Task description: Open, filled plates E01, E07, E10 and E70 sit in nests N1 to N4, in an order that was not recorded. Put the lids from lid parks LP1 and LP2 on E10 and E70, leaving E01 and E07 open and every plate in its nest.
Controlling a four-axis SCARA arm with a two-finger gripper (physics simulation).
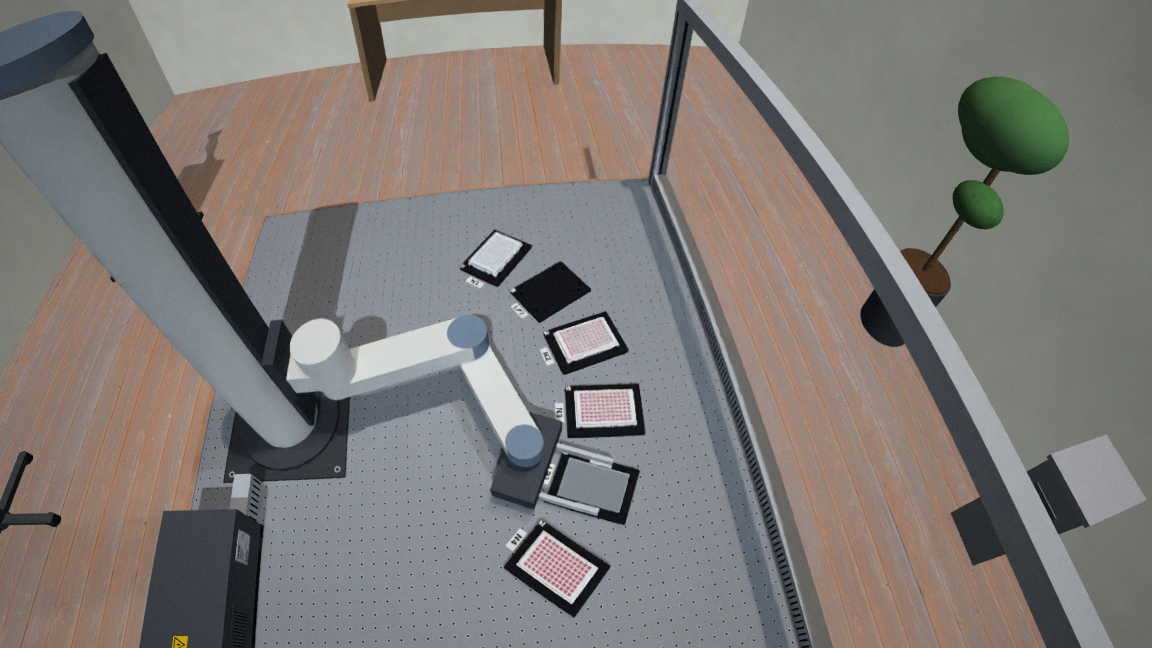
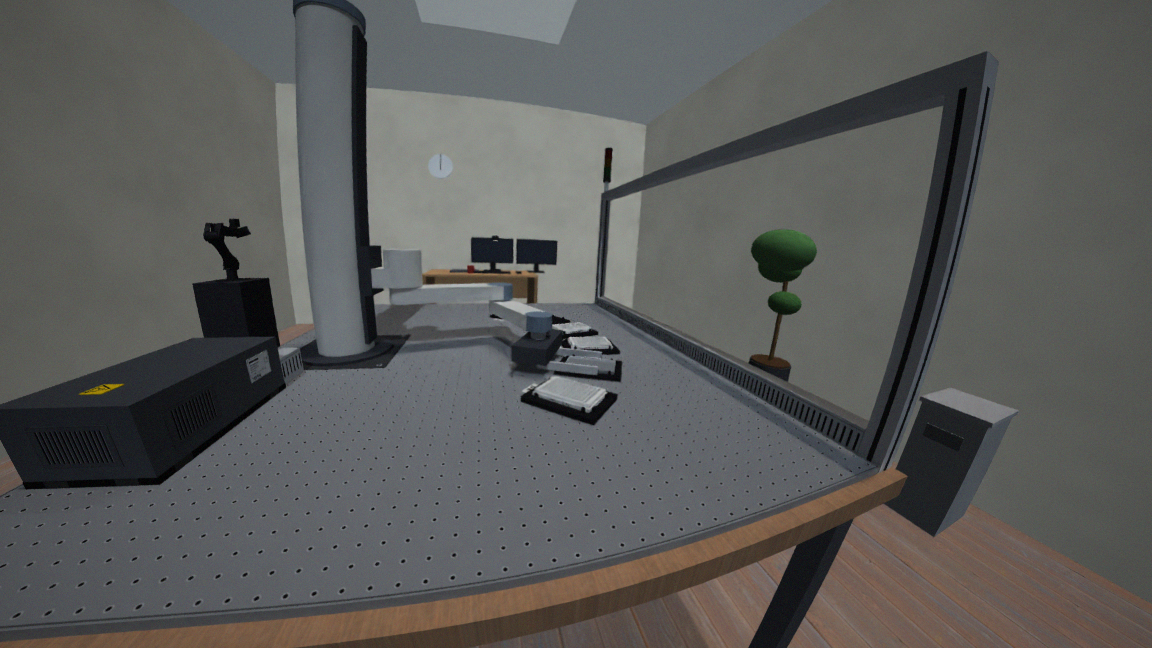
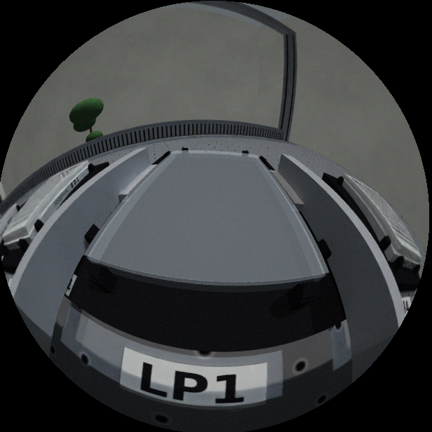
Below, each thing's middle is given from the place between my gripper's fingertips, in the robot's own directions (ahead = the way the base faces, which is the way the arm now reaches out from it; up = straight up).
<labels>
My gripper is now 150 mm to the left of the N4 plate (image 1: 566, 573) and 120 mm past it. Round my hand: nest N4 (image 2: 591, 418): 150 mm to the right, 120 mm behind, 20 mm below; N3 plate (image 1: 593, 408): 180 mm to the left, 30 mm ahead; lid park LP1 (image 1: 620, 518): 20 mm below, 20 mm behind, 10 mm to the left.
</labels>
